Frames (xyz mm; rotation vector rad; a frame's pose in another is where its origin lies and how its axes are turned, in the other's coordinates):
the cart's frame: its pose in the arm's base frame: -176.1 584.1 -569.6 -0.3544 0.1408 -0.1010
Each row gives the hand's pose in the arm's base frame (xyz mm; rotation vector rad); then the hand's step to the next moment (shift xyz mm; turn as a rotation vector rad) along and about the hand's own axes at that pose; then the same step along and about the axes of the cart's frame.
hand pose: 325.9 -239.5 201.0 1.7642 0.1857 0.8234
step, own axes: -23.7 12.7 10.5 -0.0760 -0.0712 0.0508
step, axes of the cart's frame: -11.4 -24.1 -11.0 0.0127 -0.0130 -0.1144
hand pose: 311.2 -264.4 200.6 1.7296 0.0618 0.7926
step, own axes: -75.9 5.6 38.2 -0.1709 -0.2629 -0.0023
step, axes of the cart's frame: -27.0 -53.1 -60.8 -0.0033 0.1192 -0.2900
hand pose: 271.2 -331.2 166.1 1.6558 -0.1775 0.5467
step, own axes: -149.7 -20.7 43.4 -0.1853 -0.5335 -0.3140
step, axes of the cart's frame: -90.7 -40.0 -122.0 0.0047 0.5220 -0.3808
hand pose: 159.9 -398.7 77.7 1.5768 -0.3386 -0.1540
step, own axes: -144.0 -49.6 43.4 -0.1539 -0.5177 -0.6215
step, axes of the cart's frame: -133.7 16.1 -83.3 0.0862 0.7838 -0.2371
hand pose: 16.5 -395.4 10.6 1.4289 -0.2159 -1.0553
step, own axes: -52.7 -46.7 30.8 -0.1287 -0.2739 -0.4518
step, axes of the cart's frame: -72.9 21.1 -12.3 0.0892 0.5304 -0.0801
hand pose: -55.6 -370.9 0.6 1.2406 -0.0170 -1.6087
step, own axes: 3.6 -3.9 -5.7 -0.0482 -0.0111 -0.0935
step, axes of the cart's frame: 2.2 4.8 -5.8 0.0438 0.0933 0.0238
